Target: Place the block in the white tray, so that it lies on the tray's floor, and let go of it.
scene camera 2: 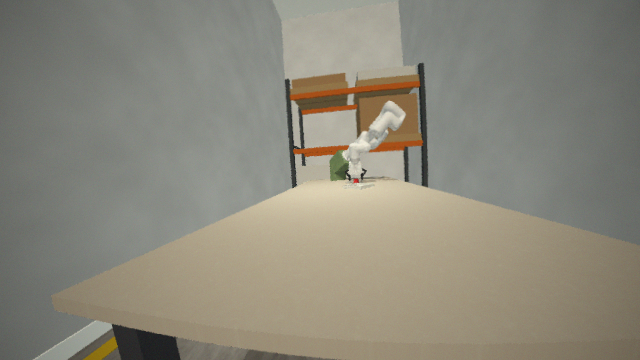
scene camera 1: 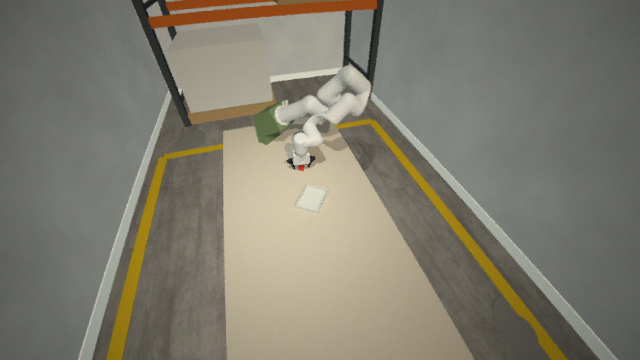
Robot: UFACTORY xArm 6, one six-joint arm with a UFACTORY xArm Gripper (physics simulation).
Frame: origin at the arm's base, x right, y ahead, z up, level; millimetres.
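Seen in the pictures: gripper, fingertip midpoint: (scene camera 2: 355,180) (scene camera 1: 301,166); arm's base, link origin: (scene camera 2: 347,156) (scene camera 1: 282,115).
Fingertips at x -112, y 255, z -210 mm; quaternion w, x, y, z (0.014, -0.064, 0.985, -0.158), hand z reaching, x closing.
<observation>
Pixels of each thing's top centre, then the offset from my fingertips to it. Level surfaces: height alone.
- small red block, top centre: (scene camera 1: 301,164) (scene camera 2: 355,178) dx -1, dy +0, dz +15 mm
- shallow white tray, top centre: (scene camera 1: 312,197) (scene camera 2: 358,184) dx -62, dy +259, dz +0 mm
- long beige table, surface height: dz -20 mm
The small red block (scene camera 1: 301,169) (scene camera 2: 356,181) is on the table, behind the white tray as seen in scene camera 1; its upper part is hidden by the gripper. The shallow white tray (scene camera 1: 312,199) (scene camera 2: 354,187) lies flat on the table, apart from the block, and no block shows in it. My gripper (scene camera 1: 301,166) (scene camera 2: 356,179) points down low at the block. Its dark fingers are spread wide, one on each side of the block, and it is open, holding nothing. The exact height of the fingertips is hard to tell.
The long beige table (scene camera 1: 300,280) (scene camera 2: 350,260) reaches toward the cameras. A dark green faceted object (scene camera 1: 267,123) (scene camera 2: 338,166) is beside the arm at the table's far end. A rack with orange beams (scene camera 1: 260,15) (scene camera 2: 385,88) and boxes stands behind.
</observation>
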